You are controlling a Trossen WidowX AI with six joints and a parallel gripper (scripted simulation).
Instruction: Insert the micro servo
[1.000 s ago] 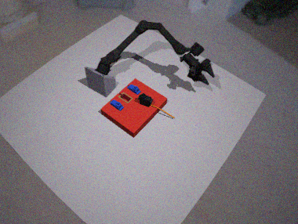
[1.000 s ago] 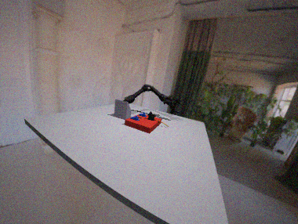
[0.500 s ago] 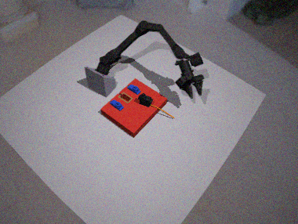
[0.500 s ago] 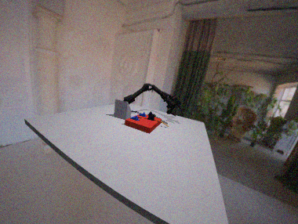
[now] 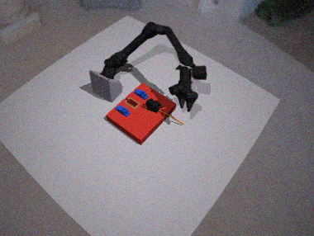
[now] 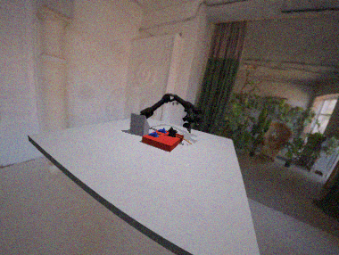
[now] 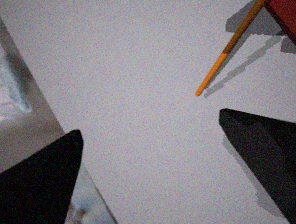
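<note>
Now: the red deck 180 mm behind my gripper tip, 100 mm below it and 70 mm to the right of it.
</note>
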